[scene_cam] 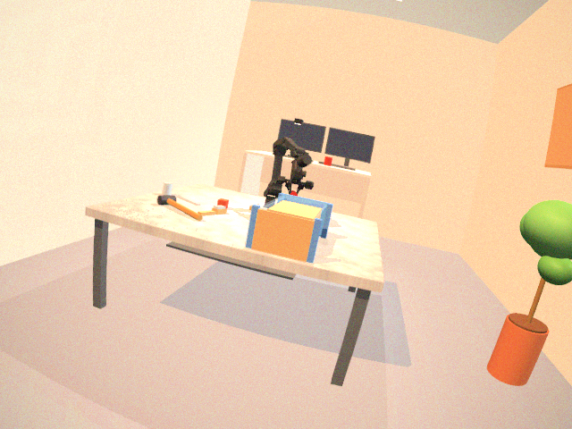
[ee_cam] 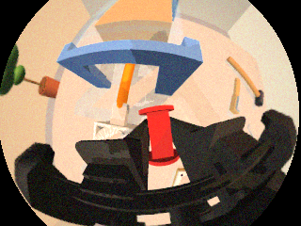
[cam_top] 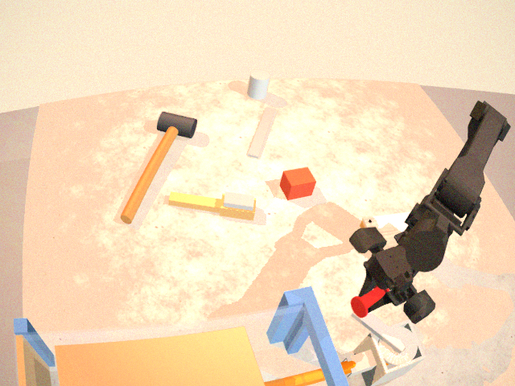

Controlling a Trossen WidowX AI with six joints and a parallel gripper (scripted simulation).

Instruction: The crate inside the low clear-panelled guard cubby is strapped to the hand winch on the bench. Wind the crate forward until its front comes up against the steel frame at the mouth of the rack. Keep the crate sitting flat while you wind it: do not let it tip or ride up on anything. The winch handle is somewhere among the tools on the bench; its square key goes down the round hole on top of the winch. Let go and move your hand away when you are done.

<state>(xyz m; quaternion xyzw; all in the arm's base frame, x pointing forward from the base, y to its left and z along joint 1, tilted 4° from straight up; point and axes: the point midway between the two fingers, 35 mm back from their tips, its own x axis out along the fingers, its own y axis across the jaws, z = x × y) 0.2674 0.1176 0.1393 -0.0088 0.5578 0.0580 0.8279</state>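
The crank handle is 3 cm behind my gripper tip, 3 cm to the left of it and 3 cm below it. From my gripper tip the other things lie so: yellow hand tool 8 cm ahead, 38 cm to the right, 12 cm below; then hand winch 7 cm behind, 8 cm to the left, 10 cm below; then red knob 2 cm behind.
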